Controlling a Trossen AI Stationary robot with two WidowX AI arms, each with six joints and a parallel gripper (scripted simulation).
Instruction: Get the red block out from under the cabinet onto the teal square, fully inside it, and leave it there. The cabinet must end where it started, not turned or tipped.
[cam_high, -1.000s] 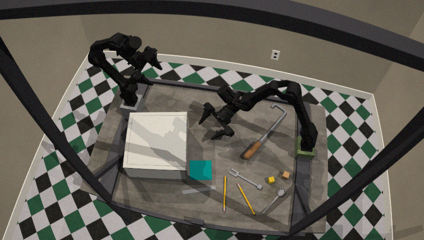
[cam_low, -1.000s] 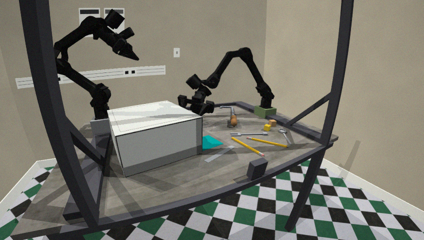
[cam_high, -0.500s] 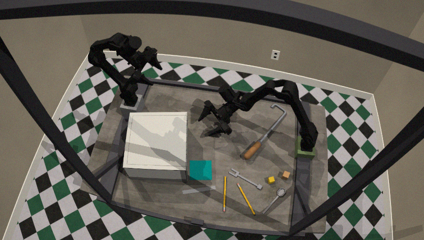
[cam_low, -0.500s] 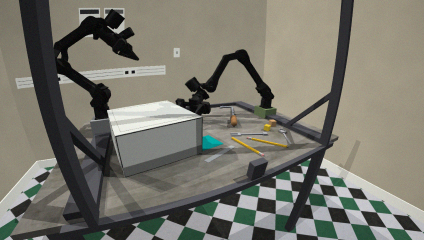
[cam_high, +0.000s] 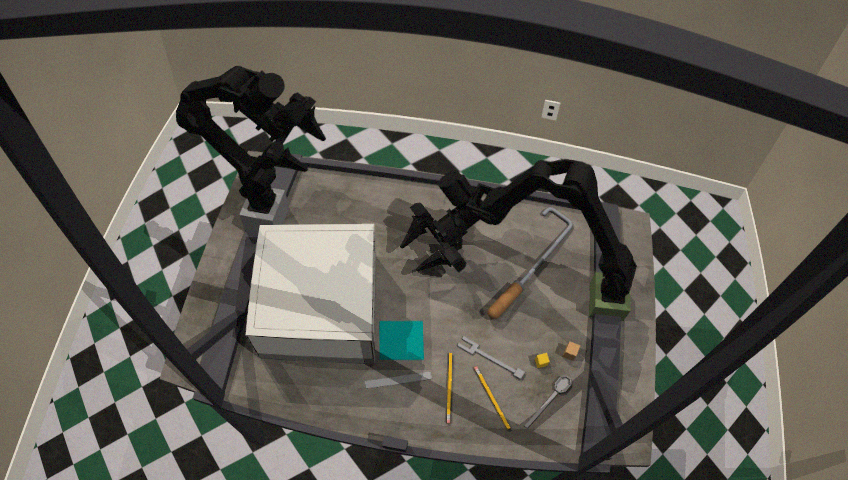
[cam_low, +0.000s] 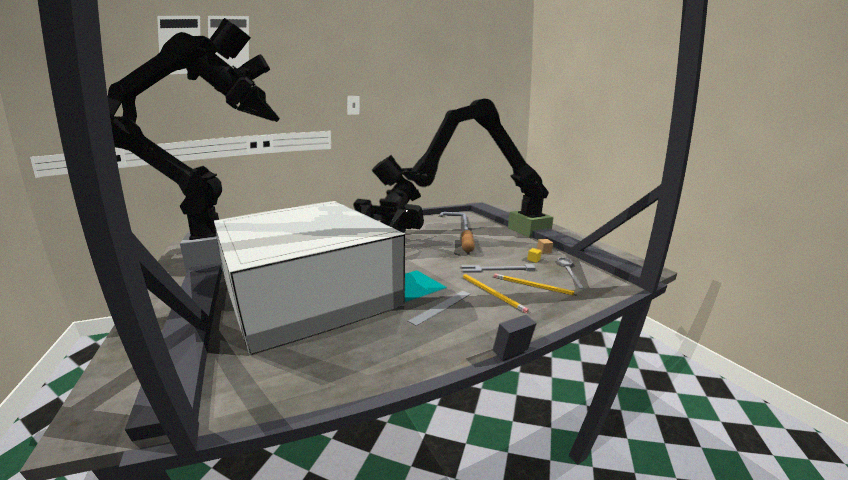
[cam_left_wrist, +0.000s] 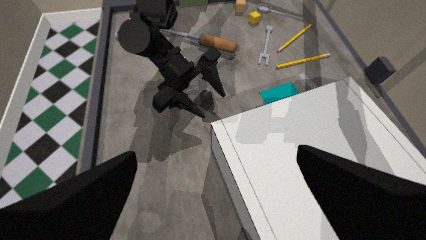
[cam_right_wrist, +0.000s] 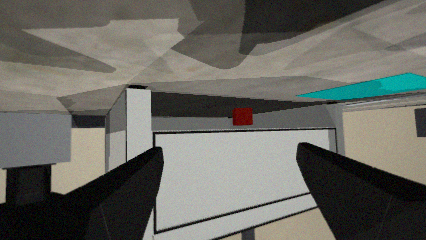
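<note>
Now: right hand 230 mm to the left of the forked wrench, 200 mm past it and 60 mm above it. The rest, counted from my right hand: red block: 230 mm behind, 160 mm to the left, 50 mm below; teal square: 210 mm behind, 60 mm below, 10 mm to the right; white cabinet: 200 mm to the left, 180 mm behind.
</note>
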